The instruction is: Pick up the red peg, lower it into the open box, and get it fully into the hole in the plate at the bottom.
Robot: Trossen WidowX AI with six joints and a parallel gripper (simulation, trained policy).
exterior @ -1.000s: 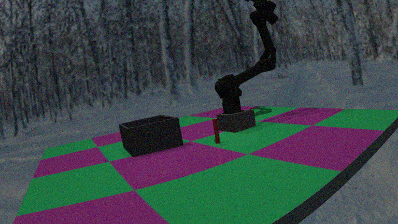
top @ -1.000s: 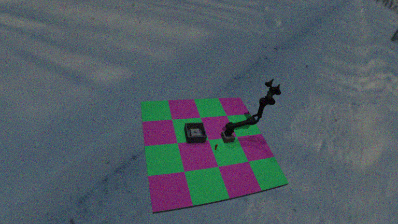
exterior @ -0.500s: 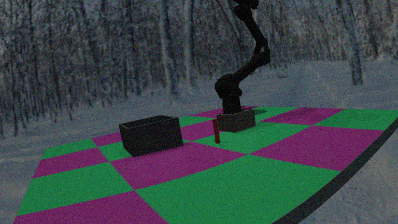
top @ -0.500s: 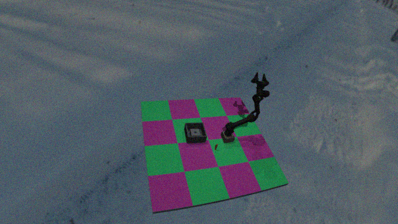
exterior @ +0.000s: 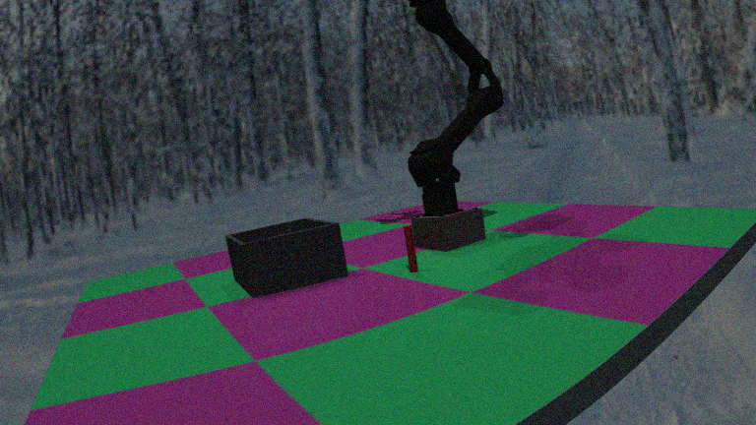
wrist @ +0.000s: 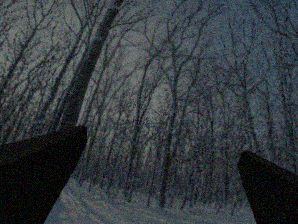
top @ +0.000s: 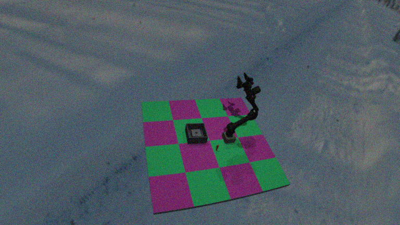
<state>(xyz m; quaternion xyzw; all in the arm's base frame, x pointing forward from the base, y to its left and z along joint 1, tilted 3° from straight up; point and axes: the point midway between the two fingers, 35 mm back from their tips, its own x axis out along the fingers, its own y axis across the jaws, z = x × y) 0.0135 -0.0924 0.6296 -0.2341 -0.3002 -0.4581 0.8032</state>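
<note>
Now: gripper tip 670 mm above the red peg, 260 mm to the right of it and 160 mm short of it. From my gripper tip the other things lie so: dark box 690 mm below, 330 mm ahead, 60 mm to the left; plate 670 mm below, 330 mm ahead, 60 mm to the left.
</note>
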